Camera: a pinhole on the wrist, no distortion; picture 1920 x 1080 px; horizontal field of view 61.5 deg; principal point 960.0 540.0 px. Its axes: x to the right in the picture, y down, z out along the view. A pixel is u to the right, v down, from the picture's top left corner.
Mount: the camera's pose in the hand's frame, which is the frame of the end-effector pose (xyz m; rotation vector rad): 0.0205 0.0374 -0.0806 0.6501 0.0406 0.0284
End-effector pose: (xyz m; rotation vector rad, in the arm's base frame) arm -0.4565 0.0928 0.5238 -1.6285 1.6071 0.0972
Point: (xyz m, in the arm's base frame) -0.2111 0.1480 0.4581
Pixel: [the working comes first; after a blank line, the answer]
In the camera's frame: 0.0017 -0.0001 0.3437

968 540
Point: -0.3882 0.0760 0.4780
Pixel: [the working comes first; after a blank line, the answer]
In the camera's frame: 0.0248 0.0195 0.1539

1220 744
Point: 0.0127 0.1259 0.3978
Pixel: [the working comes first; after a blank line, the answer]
In the camera's frame: 0.0839 -0.0531 0.5550

1204 386
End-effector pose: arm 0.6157 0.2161 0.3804 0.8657 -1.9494 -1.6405
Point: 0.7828 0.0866 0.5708
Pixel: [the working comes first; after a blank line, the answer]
In the camera's frame: -0.0483 -0.0122 -0.1960

behind the camera
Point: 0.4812 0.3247 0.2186
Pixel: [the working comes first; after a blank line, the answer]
In the camera's frame: -0.0080 0.0413 0.3209

920 748
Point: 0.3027 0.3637 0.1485
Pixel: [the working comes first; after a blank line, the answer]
In the camera's frame: 0.0878 0.1126 0.4760

1258 922
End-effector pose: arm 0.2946 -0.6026 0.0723 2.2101 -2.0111 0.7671
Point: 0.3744 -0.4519 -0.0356
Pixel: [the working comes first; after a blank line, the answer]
In the camera's frame: -0.2073 0.0074 0.1698

outside the picture
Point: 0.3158 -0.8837 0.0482
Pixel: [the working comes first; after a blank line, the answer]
In the camera's frame: 0.2223 0.1176 0.1837

outside the picture
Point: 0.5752 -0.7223 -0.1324
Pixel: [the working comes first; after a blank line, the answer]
In the camera's frame: -0.0035 0.0568 0.4506

947 743
